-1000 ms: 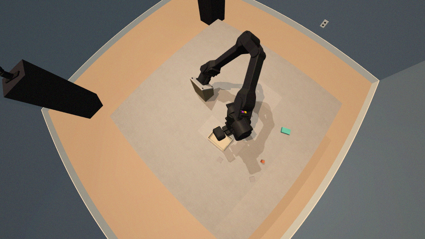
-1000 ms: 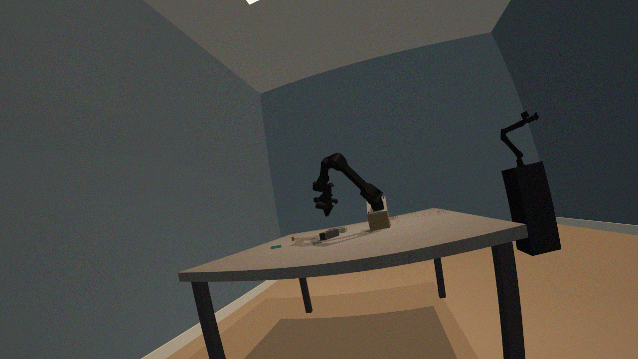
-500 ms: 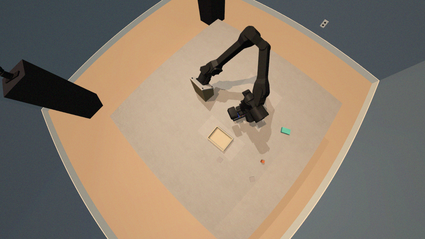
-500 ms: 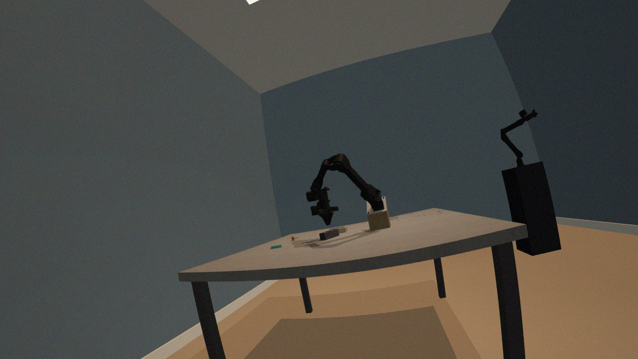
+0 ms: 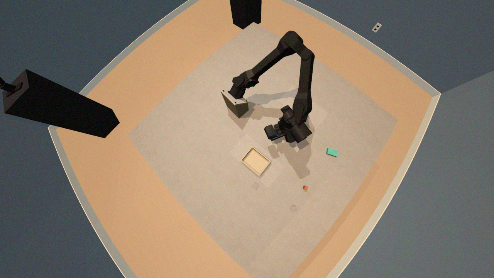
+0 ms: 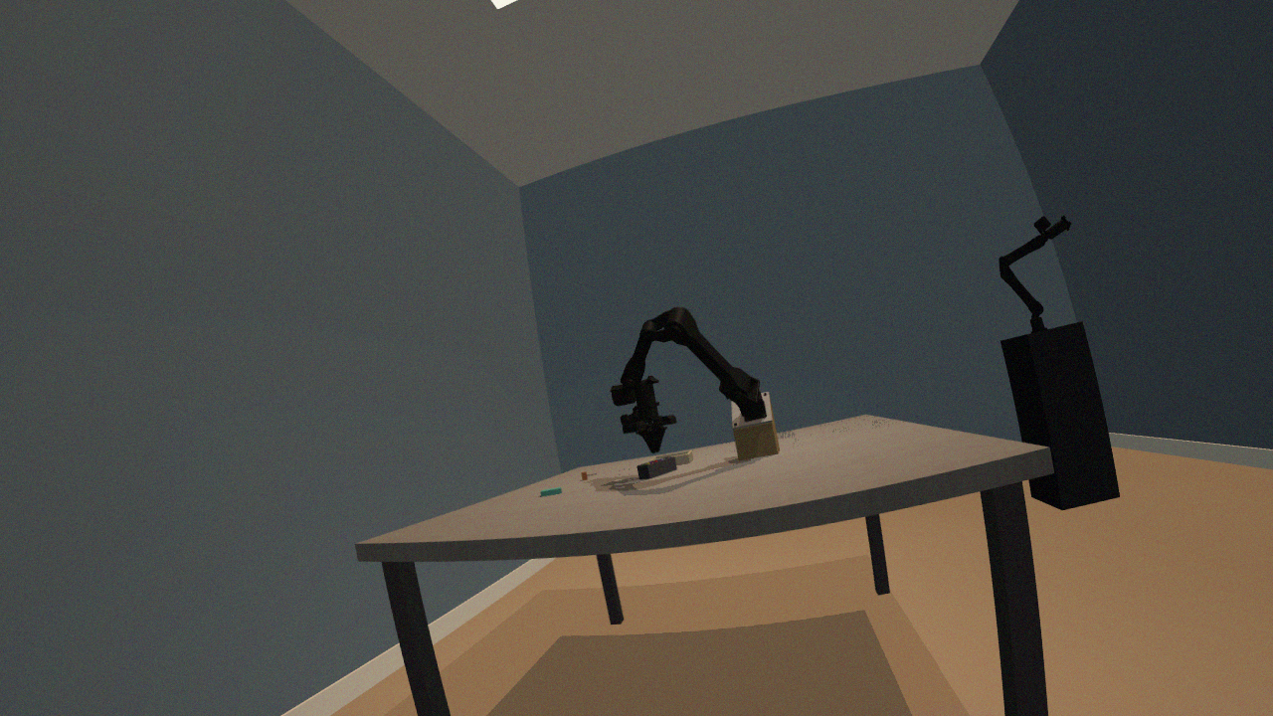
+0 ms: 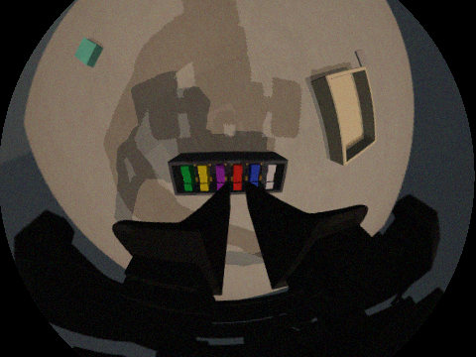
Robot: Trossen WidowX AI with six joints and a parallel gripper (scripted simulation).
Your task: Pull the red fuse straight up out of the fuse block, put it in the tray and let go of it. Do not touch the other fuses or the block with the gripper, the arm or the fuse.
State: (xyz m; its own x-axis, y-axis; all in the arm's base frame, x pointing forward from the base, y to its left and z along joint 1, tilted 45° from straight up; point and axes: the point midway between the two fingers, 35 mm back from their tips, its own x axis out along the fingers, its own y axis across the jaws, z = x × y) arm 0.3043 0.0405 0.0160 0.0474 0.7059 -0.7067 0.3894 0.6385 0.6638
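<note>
Right now the red fuse is 4 cm below my gripper tip. From my gripper tip the other things lie so: teal block (29 cm ahead, 14 cm to the left, 6 cm below); tan tray (1 cm ahead, 20 cm to the right, 6 cm below); small orange cube (30 cm ahead, 12 cm to the right, 5 cm below).
</note>
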